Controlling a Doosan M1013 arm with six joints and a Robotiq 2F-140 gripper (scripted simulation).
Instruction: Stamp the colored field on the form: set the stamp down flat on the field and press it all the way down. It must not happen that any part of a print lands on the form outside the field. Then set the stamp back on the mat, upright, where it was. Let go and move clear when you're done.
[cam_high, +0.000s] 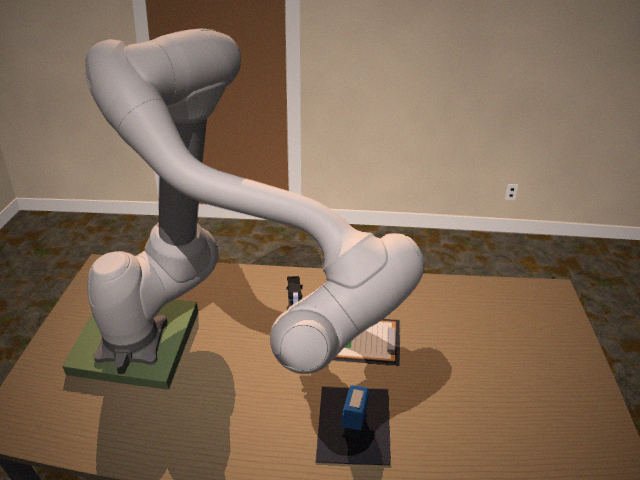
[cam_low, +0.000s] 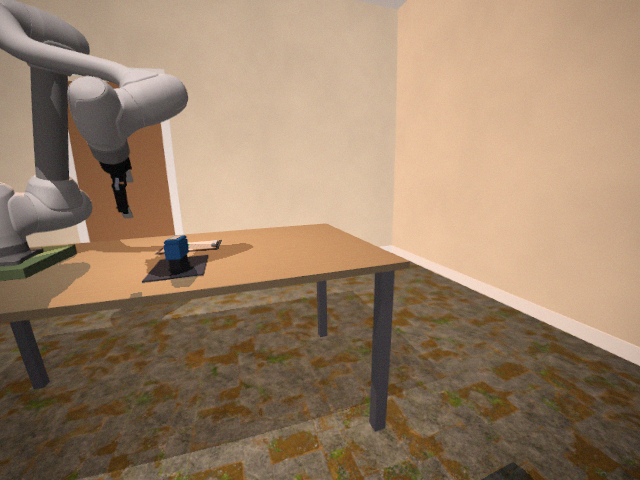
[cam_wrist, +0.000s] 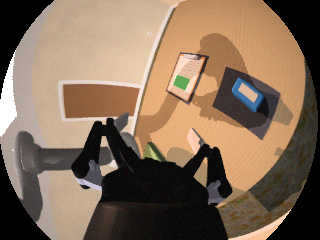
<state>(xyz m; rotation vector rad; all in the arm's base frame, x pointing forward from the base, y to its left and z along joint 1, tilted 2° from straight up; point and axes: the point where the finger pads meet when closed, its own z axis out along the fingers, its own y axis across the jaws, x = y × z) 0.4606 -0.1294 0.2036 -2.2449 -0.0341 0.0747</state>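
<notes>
Right now my hand is 190 mm above the blue stamp, 140 mm short of it and 120 mm to the left of it. The rest, counted from my hand: mat: 230 mm below, 140 mm ahead, 120 mm to the right.
</notes>
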